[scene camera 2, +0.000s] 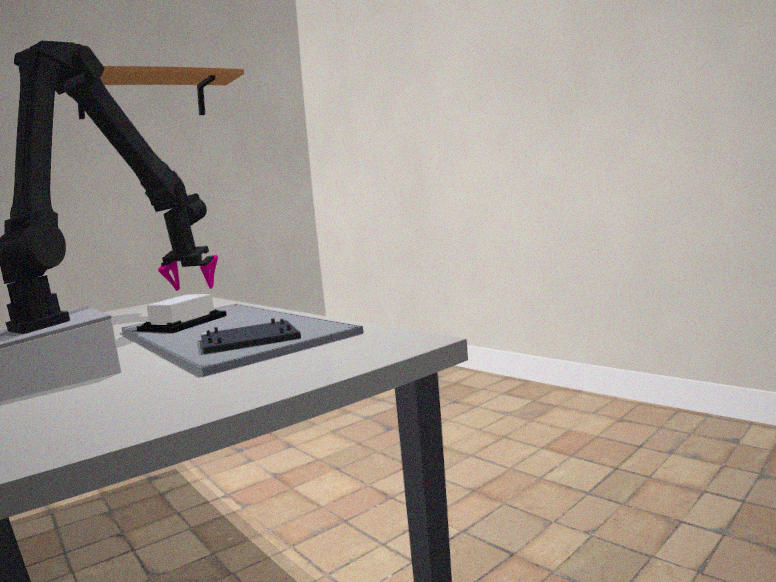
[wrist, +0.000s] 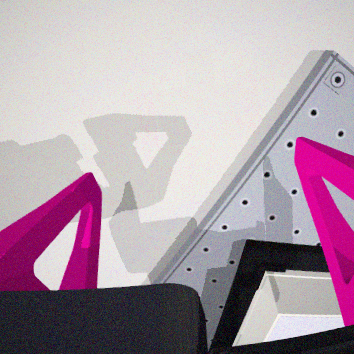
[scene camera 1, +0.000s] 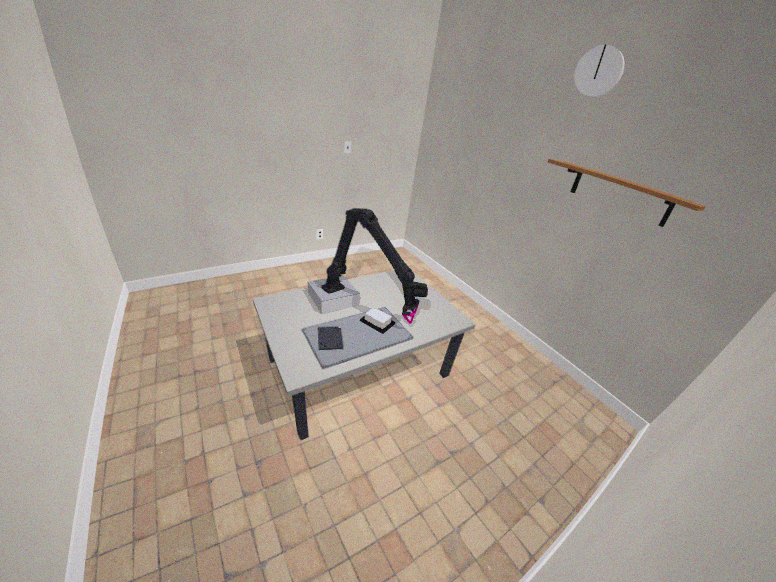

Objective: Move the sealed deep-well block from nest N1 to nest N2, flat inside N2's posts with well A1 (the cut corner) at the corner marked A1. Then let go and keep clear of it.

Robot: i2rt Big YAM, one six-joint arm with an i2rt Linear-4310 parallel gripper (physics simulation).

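Frame: origin at the arm's base, x ahead, y left, z up, level; metres.
Seen in the pictures: gripper, fingertip midpoint: (scene camera 2: pixel 194 288) (wrist: pixel 193 165) (scene camera 1: pixel 412 318); arm's base at its link origin: (scene camera 2: pixel 38 325) (scene camera 1: pixel 333 288).
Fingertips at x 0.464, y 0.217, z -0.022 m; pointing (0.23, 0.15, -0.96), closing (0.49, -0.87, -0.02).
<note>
Pixels of each thing's top centre, then the offset from my fingertips to it. Level surfaces: height alone.
- white deep-well block at its top centre: (scene camera 2: pixel 178 299) (scene camera 1: pixel 378 314) dx -0.130, dy -0.141, dz +0.003 m
- black nest N1 at its top centre: (wrist: pixel 289 326) (scene camera 2: pixel 181 315) (scene camera 1: pixel 377 319) dx -0.130, dy -0.141, dz -0.033 m
- dark nest N2 at its top centre: (scene camera 2: pixel 247 327) (scene camera 1: pixel 330 335) dx -0.170, dy -0.435, dz -0.029 m
- grey perforated board at its top centre: (scene camera 2: pixel 223 327) (scene camera 1: pixel 358 332) dx -0.121, dy -0.288, dz -0.050 m
- table at its surface level: dz -0.064 m
The white deep-well block (scene camera 1: pixel 377 316) (scene camera 2: pixel 180 308) (wrist: pixel 302 295) sits flat in the black nest N1 (scene camera 1: pixel 383 330) (scene camera 2: pixel 189 324) (wrist: pixel 242 290). In the wrist view part of it shows at the lower right, partly hidden by the right finger and the gripper body. Its cut corner cannot be made out. The dark nest N2 (scene camera 1: pixel 330 338) (scene camera 2: pixel 250 336) is empty, with short posts at its ends. My gripper (scene camera 1: pixel 409 315) (scene camera 2: pixel 194 288) (wrist: pixel 193 165), with magenta fingers, is open and empty. It hangs above table height, off to the side of the block, beyond the board's edge in scene camera 1.
Both nests lie on a grey perforated board (scene camera 1: pixel 360 352) (scene camera 2: pixel 325 328) (wrist: pixel 313 127) on the table (scene camera 1: pixel 288 369) (scene camera 2: pixel 401 343). The arm stands on a grey box (scene camera 1: pixel 335 301) (scene camera 2: pixel 59 363) at the table's back. A wooden wall rail (scene camera 1: pixel 626 183) (scene camera 2: pixel 169 75) is far off.
</note>
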